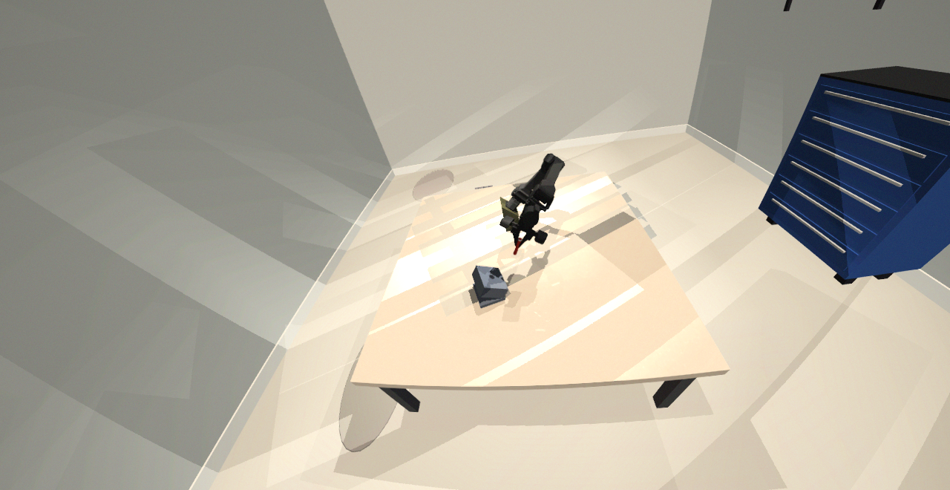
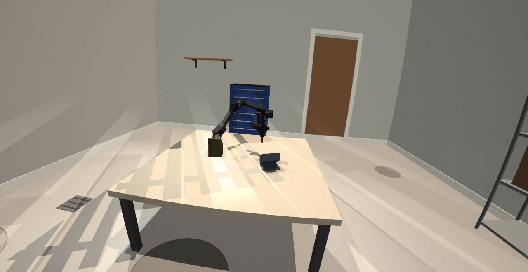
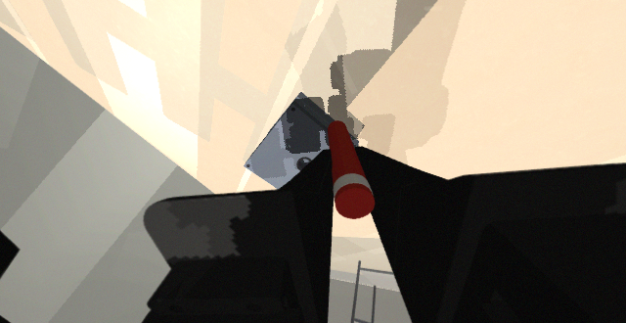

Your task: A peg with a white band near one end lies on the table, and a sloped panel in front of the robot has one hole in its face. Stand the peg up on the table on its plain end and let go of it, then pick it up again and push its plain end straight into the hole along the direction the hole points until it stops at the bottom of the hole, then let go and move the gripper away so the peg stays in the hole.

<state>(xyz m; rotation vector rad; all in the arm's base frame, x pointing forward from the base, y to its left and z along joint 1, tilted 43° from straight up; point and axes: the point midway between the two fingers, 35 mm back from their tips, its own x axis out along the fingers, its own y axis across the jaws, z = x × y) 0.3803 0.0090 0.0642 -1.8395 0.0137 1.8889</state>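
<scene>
Right now my gripper tip is 13 cm to the left of the grey sloped panel, 11 cm above it and 8 cm short of it. Also, from my gripper tip: red peg 2 cm above, 1 cm to the left.
</scene>
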